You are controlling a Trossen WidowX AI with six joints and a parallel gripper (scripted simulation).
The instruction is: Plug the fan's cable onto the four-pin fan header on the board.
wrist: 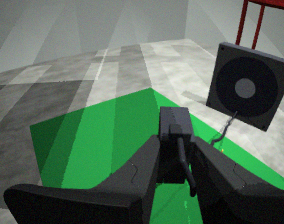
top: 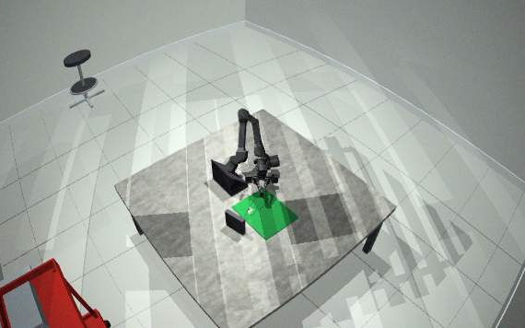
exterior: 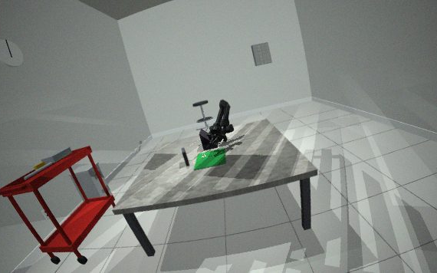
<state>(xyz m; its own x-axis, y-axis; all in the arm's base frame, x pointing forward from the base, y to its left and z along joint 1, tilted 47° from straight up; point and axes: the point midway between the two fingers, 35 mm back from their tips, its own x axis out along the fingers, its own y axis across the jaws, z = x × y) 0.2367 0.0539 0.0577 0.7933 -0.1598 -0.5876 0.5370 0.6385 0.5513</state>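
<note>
Now: the white four-pin header 2 cm ahead of my gripper tip, 9 cm to the right of it and 10 cm below it. From my gripper tip the other things lie so: green board: 7 cm ahead, 2 cm to the right, 12 cm below; then black fan: 7 cm ahead, 21 cm to the right, 4 cm below; then dark plug: 1 cm below.
</note>
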